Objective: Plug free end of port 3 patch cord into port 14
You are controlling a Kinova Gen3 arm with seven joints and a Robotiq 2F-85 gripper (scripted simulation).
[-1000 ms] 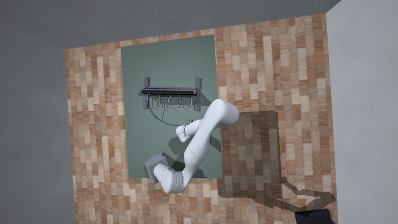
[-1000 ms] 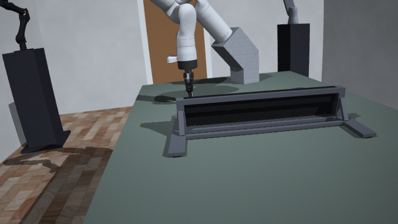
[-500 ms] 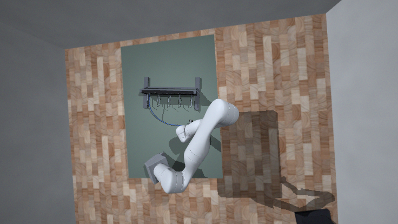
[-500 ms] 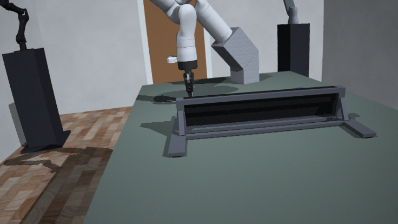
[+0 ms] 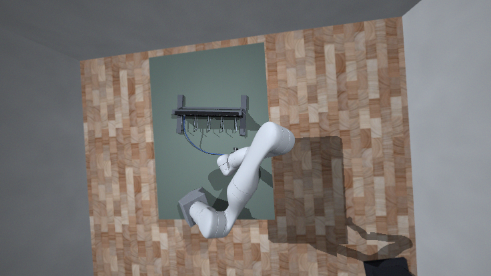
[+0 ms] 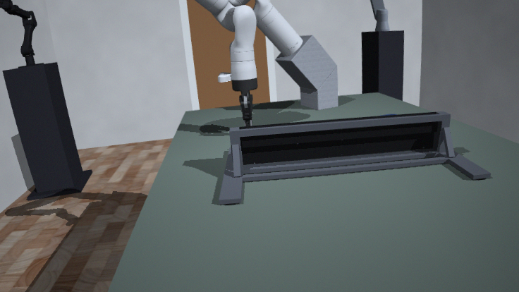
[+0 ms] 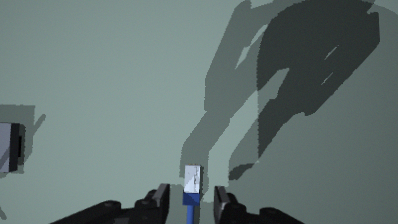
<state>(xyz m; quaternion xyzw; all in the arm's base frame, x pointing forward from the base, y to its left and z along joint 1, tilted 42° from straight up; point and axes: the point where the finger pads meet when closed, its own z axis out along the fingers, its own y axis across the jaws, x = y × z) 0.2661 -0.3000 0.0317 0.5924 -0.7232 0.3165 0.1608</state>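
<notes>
Right now my hand is 30 mm above the plug and 10 mm to the left of it.
</notes>
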